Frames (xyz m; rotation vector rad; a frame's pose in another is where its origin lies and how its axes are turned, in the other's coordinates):
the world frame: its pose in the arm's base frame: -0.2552 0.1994 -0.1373 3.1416 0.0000 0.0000
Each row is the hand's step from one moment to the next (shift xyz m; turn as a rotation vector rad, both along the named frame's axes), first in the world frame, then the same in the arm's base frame.
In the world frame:
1: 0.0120 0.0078 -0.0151 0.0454 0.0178 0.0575
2: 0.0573 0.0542 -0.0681 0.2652 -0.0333 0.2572
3: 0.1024 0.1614 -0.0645 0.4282 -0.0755 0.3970
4: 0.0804 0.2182 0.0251 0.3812 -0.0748 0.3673
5: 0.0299 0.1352 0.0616 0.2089 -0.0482 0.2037
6: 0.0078 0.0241 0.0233 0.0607 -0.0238 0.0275
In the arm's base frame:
1: 0.0120 -0.0078 0.0151 0.0454 -0.0178 -0.0575
2: 0.0573 -0.0542 0.0681 0.2652 0.0333 -0.2572
3: 0.1024 -0.1614 0.0645 0.4282 0.0755 -0.3970
4: 0.0804 -0.2182 -0.0251 0.3812 0.0748 -0.3673
5: 0.0299 -0.1352 -0.0616 0.2089 0.0482 -0.2037
6: 0.0078 -0.0241 -0.0233 0.0607 0.0238 -0.0275

